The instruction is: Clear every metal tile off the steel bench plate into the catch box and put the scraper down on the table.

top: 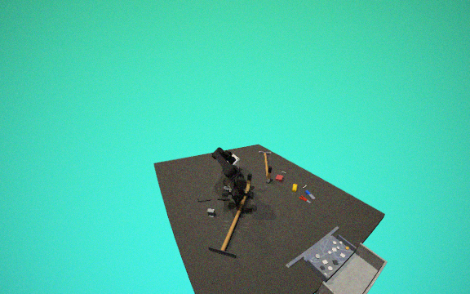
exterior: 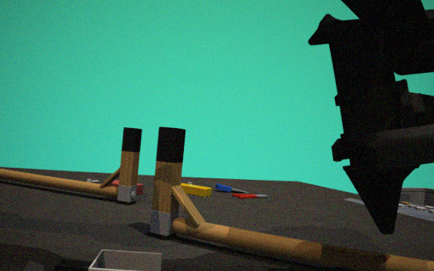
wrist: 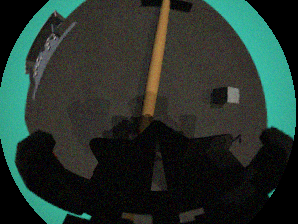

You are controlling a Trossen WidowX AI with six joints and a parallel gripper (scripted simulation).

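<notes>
My gripper tip is 20 mm short of the long scraper and 10 mm below it. Also, from my gripper tip: small grey box: 50 mm behind, 150 mm to the right, 40 mm below; then red tool: 100 mm ahead, 510 mm to the left, 50 mm below; then yellow block: 50 mm behind, 540 mm to the left, 40 mm below.
</notes>
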